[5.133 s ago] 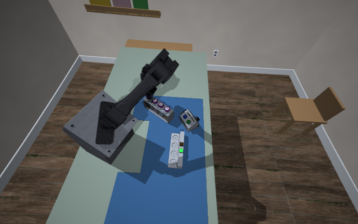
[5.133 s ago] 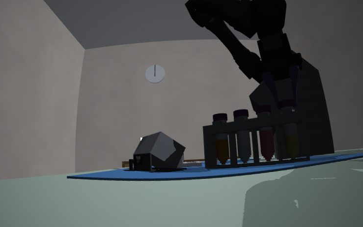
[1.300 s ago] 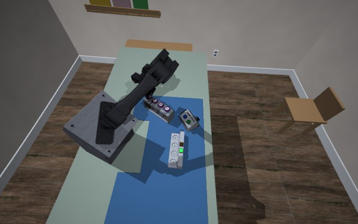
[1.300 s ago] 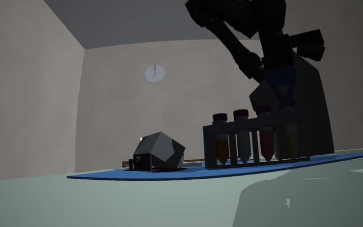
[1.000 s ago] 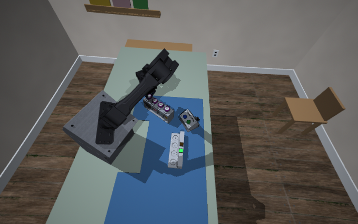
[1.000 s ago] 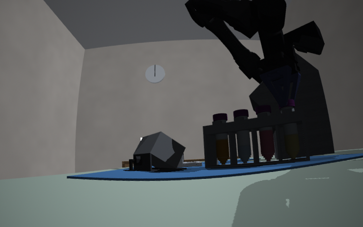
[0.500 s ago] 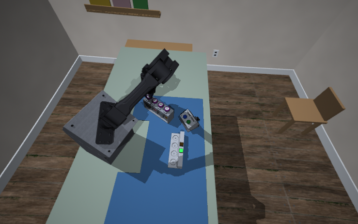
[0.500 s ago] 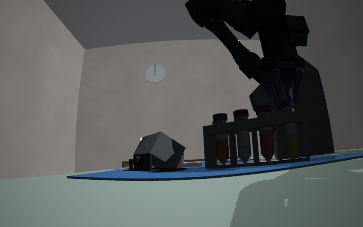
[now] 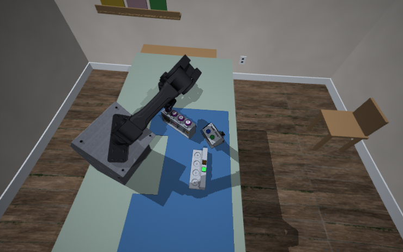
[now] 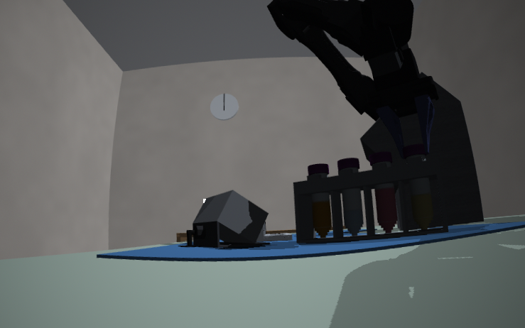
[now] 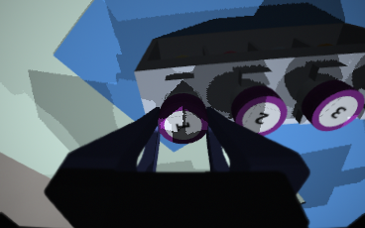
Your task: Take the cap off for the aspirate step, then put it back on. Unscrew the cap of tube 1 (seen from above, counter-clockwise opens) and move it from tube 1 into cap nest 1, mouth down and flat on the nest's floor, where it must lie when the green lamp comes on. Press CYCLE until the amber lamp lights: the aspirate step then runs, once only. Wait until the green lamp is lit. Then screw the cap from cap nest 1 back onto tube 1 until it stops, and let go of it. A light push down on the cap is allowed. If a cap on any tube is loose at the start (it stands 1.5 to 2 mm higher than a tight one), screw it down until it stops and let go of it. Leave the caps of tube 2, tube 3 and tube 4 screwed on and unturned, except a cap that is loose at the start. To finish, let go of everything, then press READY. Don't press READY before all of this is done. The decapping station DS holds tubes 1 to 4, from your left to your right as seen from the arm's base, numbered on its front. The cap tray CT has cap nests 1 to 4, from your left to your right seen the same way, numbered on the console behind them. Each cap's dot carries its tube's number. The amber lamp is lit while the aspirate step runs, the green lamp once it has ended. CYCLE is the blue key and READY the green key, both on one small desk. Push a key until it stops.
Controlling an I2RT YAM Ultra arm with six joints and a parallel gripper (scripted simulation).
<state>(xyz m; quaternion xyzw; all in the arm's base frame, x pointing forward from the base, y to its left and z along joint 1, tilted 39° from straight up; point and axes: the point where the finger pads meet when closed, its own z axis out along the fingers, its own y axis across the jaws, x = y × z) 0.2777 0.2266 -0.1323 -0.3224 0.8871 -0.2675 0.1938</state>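
The threaded neck of tube 1 is right at my hand. Also, from my hand: green ready key 22 cm to the right, 22 cm ahead, 5 cm below; key desk 22 cm ahead, 20 cm to the right, 6 cm below; blue cycle key 21 cm ahead, 17 cm to the right, 5 cm below.
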